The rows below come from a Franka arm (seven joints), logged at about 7 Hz.
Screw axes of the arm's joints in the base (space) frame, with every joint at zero. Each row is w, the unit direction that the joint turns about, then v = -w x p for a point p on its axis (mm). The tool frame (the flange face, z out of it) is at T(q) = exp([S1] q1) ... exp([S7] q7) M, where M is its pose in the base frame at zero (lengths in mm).
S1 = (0, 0, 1, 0, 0, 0)
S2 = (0, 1, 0, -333, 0, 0)
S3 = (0, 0, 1, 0, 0, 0)
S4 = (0, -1, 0, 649, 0, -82.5)
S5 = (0, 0, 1, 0, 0, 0)
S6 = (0, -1, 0, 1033, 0, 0)
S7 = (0, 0, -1, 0, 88, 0)
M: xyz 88 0 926 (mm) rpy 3.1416 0 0 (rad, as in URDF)
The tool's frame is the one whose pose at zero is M.
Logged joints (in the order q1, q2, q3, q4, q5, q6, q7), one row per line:
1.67 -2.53 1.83 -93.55 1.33 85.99 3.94
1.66 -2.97 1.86 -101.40 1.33 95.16 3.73
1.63 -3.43 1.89 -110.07 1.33 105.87 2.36
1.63 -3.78 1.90 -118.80 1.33 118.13 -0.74
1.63 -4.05 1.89 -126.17 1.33 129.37 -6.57
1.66 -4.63 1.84 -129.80 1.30 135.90 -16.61
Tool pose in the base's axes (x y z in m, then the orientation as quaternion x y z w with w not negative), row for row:
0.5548 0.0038 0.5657 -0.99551 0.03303 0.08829 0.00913
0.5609 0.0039 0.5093 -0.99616 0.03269 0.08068 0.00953
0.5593 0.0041 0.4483 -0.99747 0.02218 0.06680 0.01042
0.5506 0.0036 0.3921 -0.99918 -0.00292 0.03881 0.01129
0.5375 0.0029 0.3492 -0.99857 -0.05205 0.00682 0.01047
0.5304 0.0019 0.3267 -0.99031 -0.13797 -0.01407 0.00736
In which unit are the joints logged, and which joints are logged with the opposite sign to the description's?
The joints are logged in degrees. Opposite sign: q1, q2.
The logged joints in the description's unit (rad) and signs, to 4 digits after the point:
-0.0291 0.0442 0.0319 -1.6328 0.0232 1.5008 0.0688
-0.0290 0.0518 0.0325 -1.7698 0.0232 1.6609 0.0651
-0.0284 0.0599 0.0330 -1.9211 0.0232 1.8478 0.0412
-0.0284 0.0660 0.0332 -2.0735 0.0232 2.0618 -0.0129
-0.0284 0.0707 0.0330 -2.2021 0.0232 2.2579 -0.1147
-0.0290 0.0808 0.0321 -2.2654 0.0227 2.3719 -0.2899

